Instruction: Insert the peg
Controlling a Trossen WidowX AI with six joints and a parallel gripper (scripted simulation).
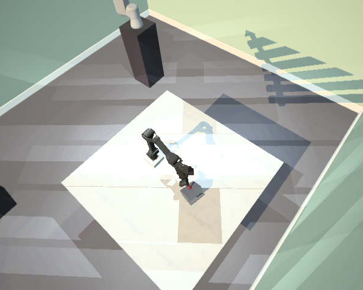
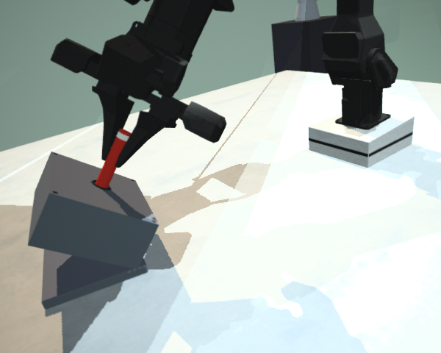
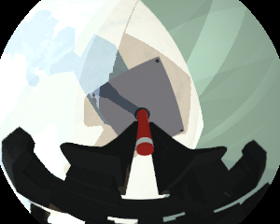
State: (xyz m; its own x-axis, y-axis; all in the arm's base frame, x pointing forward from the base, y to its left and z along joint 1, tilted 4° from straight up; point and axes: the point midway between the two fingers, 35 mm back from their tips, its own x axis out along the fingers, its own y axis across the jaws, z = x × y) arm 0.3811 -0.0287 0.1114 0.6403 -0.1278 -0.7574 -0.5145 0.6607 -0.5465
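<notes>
Now: the grey panel 4 cm below my gripper tip, 3 cm ahead of it and 1 cm to the right of it. Round my gripper tip: red round peg: 1 cm behind, 1 cm above.
</notes>
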